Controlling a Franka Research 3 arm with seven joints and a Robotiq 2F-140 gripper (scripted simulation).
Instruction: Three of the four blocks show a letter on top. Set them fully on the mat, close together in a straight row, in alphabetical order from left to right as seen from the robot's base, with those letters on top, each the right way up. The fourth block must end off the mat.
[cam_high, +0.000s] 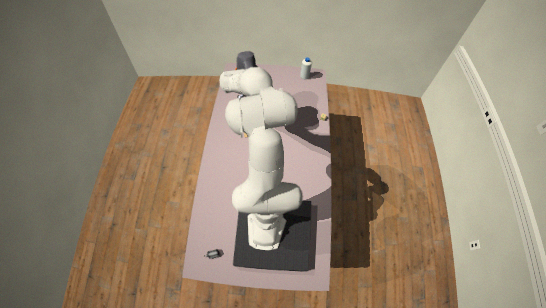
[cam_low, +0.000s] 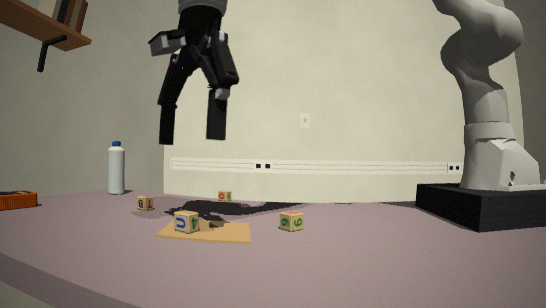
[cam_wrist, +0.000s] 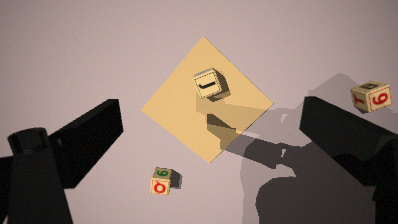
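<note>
My gripper is now 150 mm above the tan mat, 30 mm to the left of it and 20 mm past it. Also, from my hand: small dark object 790 mm behind, 130 mm below, 80 mm to the left; then white bottle 450 mm ahead, 310 mm to the right, 70 mm below; then block 180 mm ahead, 130 mm to the right, 130 mm below.
</note>
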